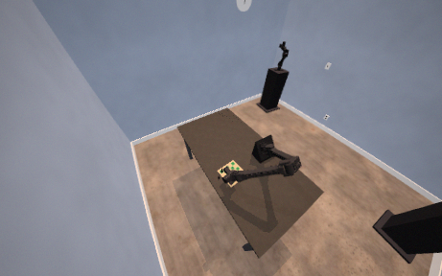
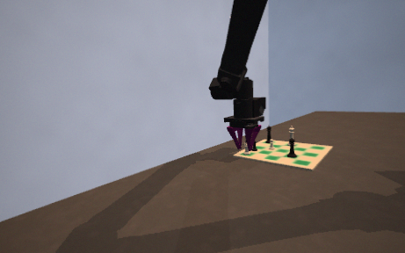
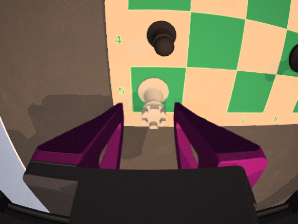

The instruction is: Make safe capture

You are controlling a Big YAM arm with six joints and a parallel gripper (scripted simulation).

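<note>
The white pawn is 90 mm to the right of my hand, 30 mm behind it and 10 mm below it. From my hand the other things lie so: tall white piece 170 mm to the right, 50 mm behind, 10 mm above; then chessboard 100 mm to the right, 60 mm behind, 30 mm below; then tall black piece 160 mm to the right, 20 mm ahead, 10 mm above.
</note>
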